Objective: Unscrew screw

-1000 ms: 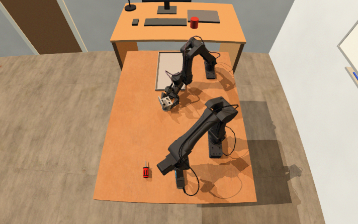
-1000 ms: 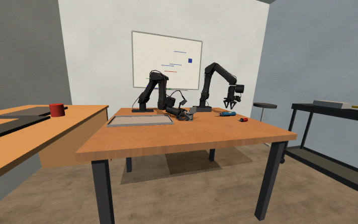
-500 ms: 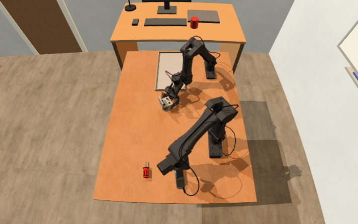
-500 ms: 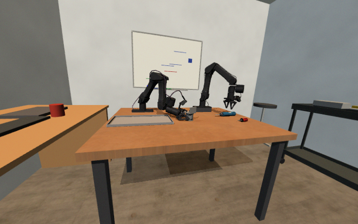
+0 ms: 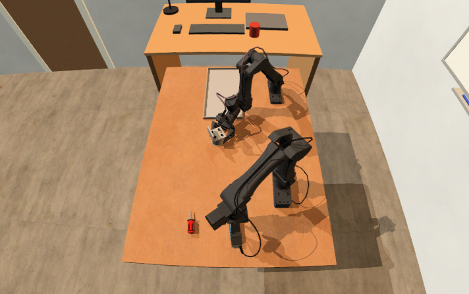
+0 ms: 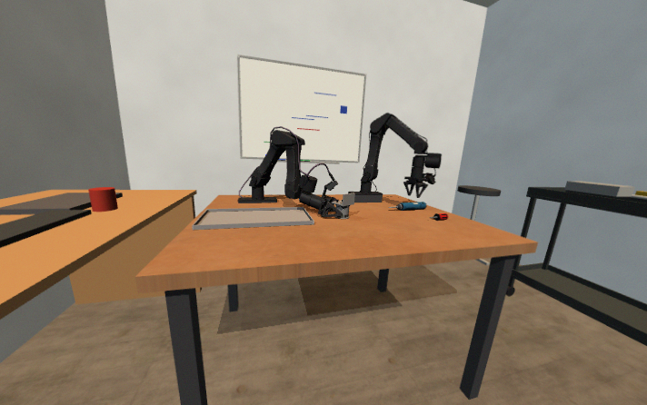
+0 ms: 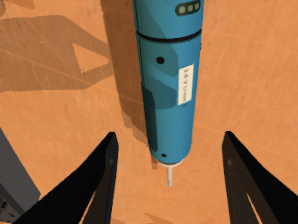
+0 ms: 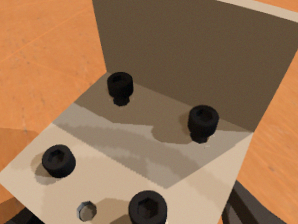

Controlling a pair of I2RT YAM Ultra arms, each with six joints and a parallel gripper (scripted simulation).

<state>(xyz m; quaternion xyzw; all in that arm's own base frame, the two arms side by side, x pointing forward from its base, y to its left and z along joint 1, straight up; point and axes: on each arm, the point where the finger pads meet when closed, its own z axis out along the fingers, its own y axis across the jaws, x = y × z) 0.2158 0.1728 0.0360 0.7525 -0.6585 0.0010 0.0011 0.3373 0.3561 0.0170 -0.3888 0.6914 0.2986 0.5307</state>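
The l-shaped bracket is 5 cm above my right hand. The rest, counted from my right hand: small red screwdriver: 8 cm ahead, 43 cm to the left, 1 cm below; then grey bit: 8 cm behind, 29 cm to the left; then grey tray: 36 cm to the right, 2 cm below.
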